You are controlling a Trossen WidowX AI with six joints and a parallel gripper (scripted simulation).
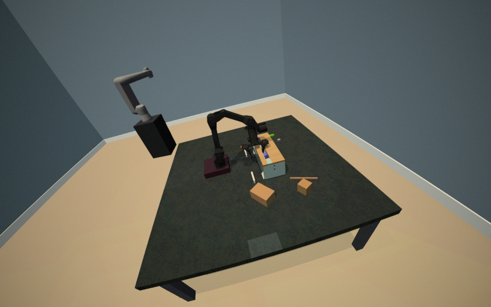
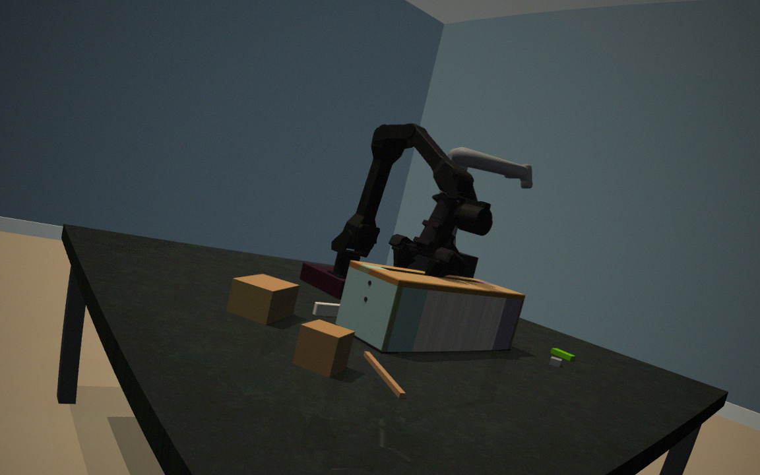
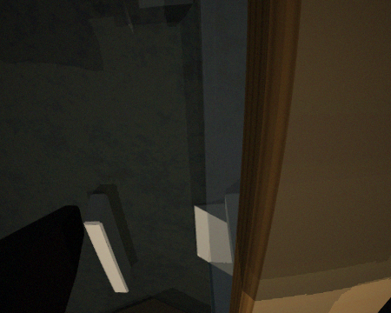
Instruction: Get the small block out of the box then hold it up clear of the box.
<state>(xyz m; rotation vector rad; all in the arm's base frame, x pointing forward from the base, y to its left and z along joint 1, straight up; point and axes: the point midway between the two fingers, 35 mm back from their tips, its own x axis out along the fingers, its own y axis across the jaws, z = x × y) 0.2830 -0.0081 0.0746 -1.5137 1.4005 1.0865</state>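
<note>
Right now the small block is 6 cm ahead of my gripper tip and 2 cm to the right of it. Also, from my gripper tip: thin wooden stick 26 cm ahead, 21 cm to the right, 8 cm below; then box 3 cm ahead, 3 cm to the left, 3 cm below; then small grey cube 22 cm ahead, 28 cm to the left, 8 cm below.
</note>
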